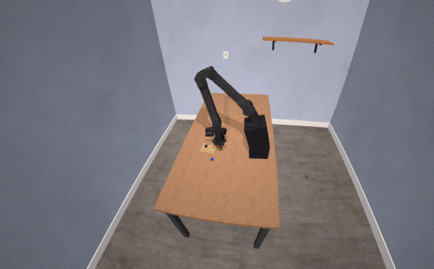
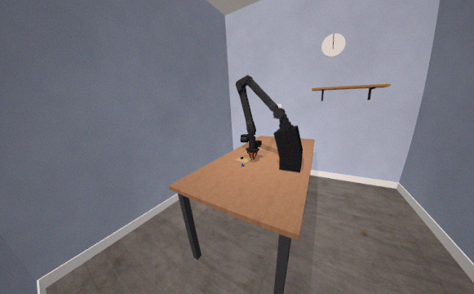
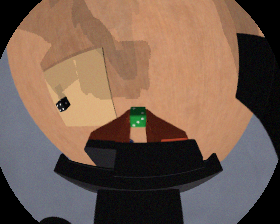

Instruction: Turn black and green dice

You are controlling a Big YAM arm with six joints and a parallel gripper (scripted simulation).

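My gripper is now 10 cm to the right of the blue die, 3 cm short of it and 3 cm above it. Round my hand: black die (14 cm ahead, 3 cm below, 2 cm to the right); green die (right at my hand); tan mat (11 cm ahead, 4 cm below, 2 cm to the right).
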